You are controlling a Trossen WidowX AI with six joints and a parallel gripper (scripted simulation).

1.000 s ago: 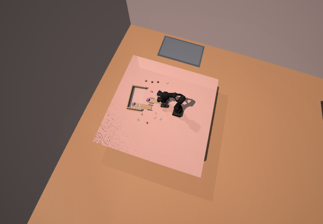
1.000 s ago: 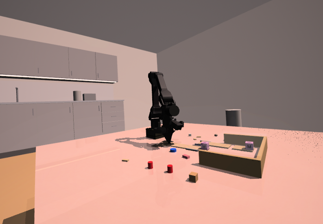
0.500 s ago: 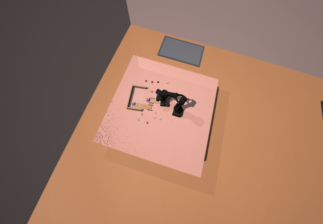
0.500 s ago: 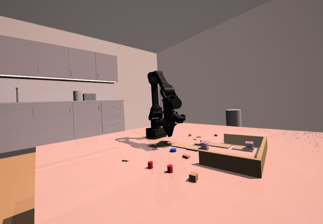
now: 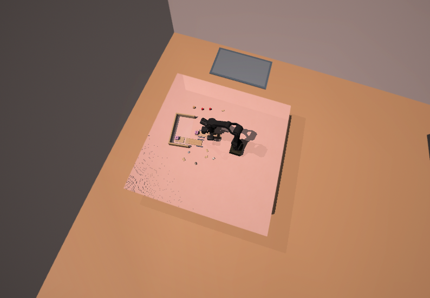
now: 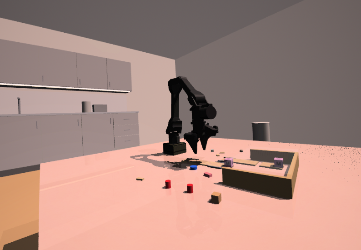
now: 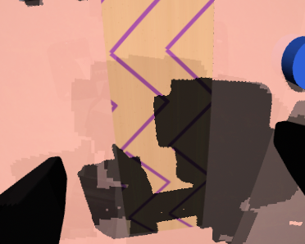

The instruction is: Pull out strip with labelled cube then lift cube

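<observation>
The blue disc lies 2 cm ahead of my gripper tip, 9 cm to the right of it and 5 cm below it. Round my gripper tip: tan cube: 22 cm ahead, 27 cm to the right, 4 cm below; then pink block: 11 cm ahead, 13 cm to the right, 5 cm below.
</observation>
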